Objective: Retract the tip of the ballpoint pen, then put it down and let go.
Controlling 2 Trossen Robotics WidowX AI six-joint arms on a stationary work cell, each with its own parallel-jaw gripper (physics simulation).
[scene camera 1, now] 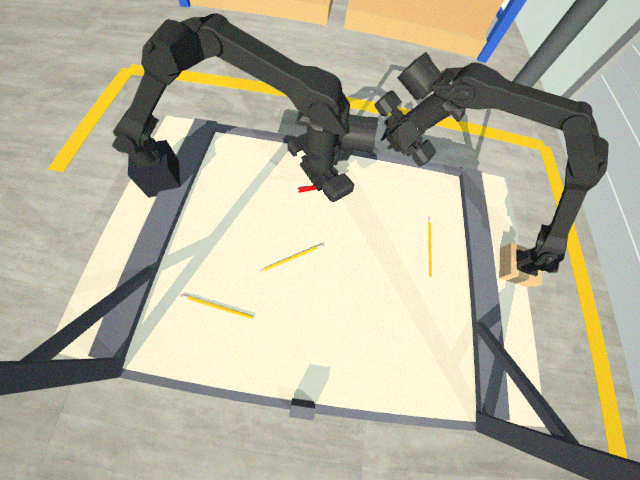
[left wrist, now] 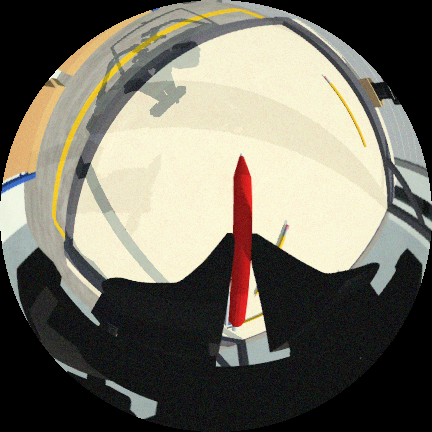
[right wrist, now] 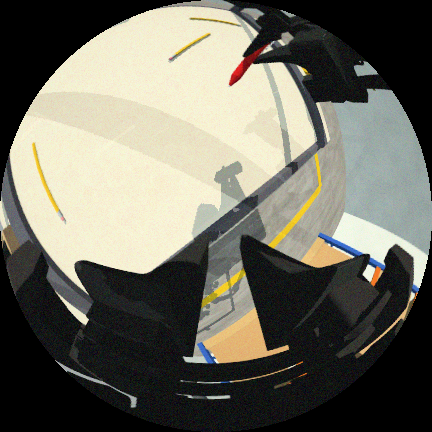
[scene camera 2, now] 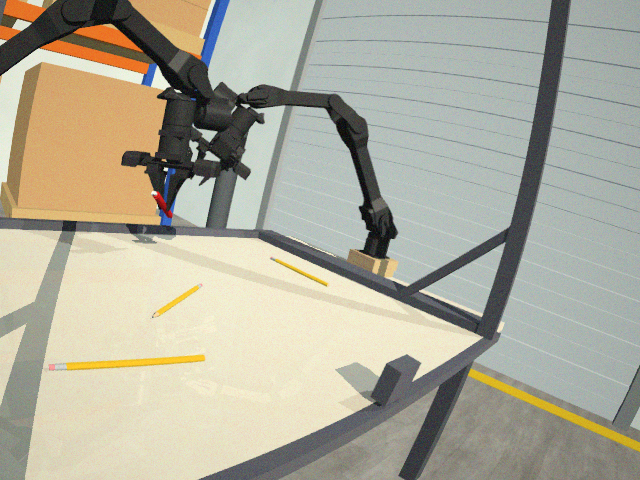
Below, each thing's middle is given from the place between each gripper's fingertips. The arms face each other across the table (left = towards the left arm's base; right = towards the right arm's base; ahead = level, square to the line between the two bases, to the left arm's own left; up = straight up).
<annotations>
The red ballpoint pen [left wrist: 242, 199] lies 1 cm above my left hand. The rest, counted from my left hand: grey block [scene camera 2: 397, 375]: 49 cm behind, 9 cm to the right, 8 cm below; then tan block [scene camera 1: 508, 271]: 2 cm behind, 62 cm to the right, 9 cm below.
Right now my right hand is 17 cm past the red ballpoint pen, 15 cm to the right of it and 3 cm above it. The rest, counted from my right hand: grey block: 66 cm behind, 6 cm to the left, 12 cm below; tan block: 19 cm behind, 48 cm to the right, 13 cm below.
</annotations>
